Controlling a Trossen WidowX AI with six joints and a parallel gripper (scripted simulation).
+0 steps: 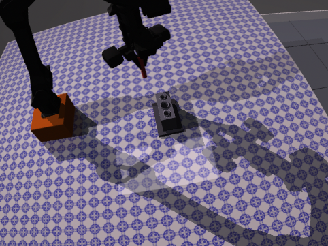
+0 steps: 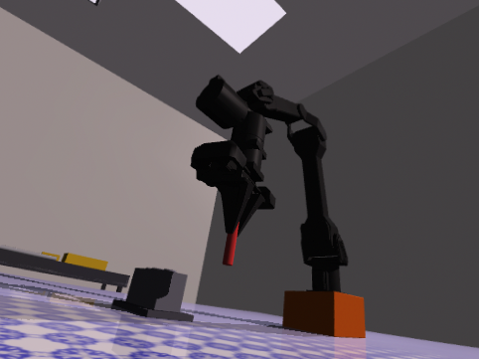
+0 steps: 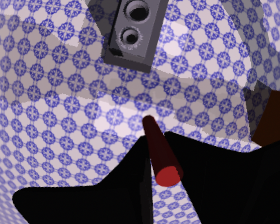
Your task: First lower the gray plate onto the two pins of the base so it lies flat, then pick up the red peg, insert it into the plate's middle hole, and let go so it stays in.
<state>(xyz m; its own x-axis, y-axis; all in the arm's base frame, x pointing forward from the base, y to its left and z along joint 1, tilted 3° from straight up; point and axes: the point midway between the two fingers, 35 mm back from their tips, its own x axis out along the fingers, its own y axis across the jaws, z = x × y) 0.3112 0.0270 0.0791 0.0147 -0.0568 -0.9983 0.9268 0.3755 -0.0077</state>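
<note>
My gripper tip is now 11 cm to the left of the gray plate, 7 cm above it and 4 cm short of it. The rest, counted from my gripper tip: red peg (right at my gripper tip); then dark base (11 cm to the right, 11 cm below, 4 cm ahead).
</note>
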